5 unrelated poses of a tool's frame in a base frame.
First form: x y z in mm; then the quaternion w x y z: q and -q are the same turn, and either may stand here.
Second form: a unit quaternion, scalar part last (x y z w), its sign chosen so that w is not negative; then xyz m. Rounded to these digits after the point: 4 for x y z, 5 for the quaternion.
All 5 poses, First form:
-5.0, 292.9, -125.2, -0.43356, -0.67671, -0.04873, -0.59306
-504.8, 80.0, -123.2, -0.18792, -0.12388, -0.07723, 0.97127
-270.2, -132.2, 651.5, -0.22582, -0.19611, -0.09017, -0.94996
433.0, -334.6, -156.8, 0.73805, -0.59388, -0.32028, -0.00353
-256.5, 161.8, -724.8, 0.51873, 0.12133, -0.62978, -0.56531
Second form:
0.67671, 0.04873, 0.59306, 0.43356, -0.0050, 0.2929, -0.1252
0.12388, 0.07723, -0.97127, 0.18792, -0.5048, 0.0800, -0.1232
0.19611, 0.09017, 0.94996, 0.22582, -0.2702, -0.1322, 0.6515
-0.59388, -0.32028, -0.00353, 0.73805, 0.4330, -0.3346, -0.1568
0.12133, -0.62978, -0.56531, 0.51873, -0.2565, 0.1618, -0.7248

